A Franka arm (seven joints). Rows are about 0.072 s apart.
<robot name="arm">
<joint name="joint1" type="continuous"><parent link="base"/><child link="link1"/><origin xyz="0 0 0.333" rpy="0 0 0"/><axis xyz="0 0 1"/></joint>
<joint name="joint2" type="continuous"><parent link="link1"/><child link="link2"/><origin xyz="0 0 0" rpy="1.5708 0 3.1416"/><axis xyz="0 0 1"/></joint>
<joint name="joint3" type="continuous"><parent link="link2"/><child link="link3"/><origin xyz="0 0.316 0" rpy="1.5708 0 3.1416"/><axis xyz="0 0 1"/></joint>
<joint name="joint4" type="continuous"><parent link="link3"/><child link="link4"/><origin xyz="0.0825 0 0" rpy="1.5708 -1.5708 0"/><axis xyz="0 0 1"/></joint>
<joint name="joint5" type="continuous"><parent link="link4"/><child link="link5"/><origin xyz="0.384 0.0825 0" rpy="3.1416 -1.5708 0"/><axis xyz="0 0 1"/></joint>
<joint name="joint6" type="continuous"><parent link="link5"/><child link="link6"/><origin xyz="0 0 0" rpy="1.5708 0 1.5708"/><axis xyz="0 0 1"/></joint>
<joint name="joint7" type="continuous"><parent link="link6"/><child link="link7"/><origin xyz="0.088 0 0" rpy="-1.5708 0 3.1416"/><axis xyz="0 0 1"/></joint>
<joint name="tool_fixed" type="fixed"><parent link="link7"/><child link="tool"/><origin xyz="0 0 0.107" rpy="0 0 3.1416"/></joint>
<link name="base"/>
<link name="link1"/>
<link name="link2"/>
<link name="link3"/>
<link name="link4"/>
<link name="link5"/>
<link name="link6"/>
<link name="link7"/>
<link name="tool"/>
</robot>
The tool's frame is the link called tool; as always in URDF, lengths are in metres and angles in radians. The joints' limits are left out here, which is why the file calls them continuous.
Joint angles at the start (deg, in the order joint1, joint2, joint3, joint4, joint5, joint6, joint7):
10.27, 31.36, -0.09, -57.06, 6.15, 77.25, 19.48
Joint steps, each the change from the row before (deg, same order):
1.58, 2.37, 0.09, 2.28, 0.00, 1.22, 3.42
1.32, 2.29, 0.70, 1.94, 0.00, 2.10, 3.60
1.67, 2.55, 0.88, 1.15, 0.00, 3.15, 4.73
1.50, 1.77, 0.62, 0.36, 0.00, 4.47, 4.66
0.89, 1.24, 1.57, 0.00, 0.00, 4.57, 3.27
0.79, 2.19, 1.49, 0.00, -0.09, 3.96, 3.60
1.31, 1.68, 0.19, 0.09, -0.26, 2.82, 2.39
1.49, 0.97, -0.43, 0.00, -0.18, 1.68, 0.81
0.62, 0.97, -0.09, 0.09, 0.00, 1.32, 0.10
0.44, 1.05, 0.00, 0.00, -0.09, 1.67, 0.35
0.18, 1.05, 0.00, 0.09, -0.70, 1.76, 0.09
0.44, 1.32, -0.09, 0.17, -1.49, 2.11, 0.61
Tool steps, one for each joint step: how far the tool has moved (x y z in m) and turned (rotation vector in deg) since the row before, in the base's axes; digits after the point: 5 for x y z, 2 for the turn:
0.00738, 0.02139, -0.00919, -0.42, -0.86, -1.82
0.00721, 0.02368, -0.01003, 0.14, -1.35, -1.88
0.00671, 0.02997, -0.01838, 0.27, -1.15, -2.68
0.00621, 0.02607, -0.01332, 0.74, -2.32, -3.21
0.00333, 0.02564, -0.00870, 1.84, -2.39, -1.81
0.00363, 0.02392, -0.02180, 1.43, -0.75, -2.29
0.00095, 0.01933, -0.01703, 0.36, -0.72, -1.36
-0.00212, 0.01615, -0.01060, -0.15, -0.65, 0.14
0.00053, 0.00807, -0.01021, 0.15, -0.38, 0.24
0.00161, 0.00657, -0.01149, 0.21, -0.51, -0.16
0.00350, 0.00261, -0.01074, -0.26, -0.98, -0.06
0.00335, 0.00452, -0.01336, -0.91, -1.40, -0.23

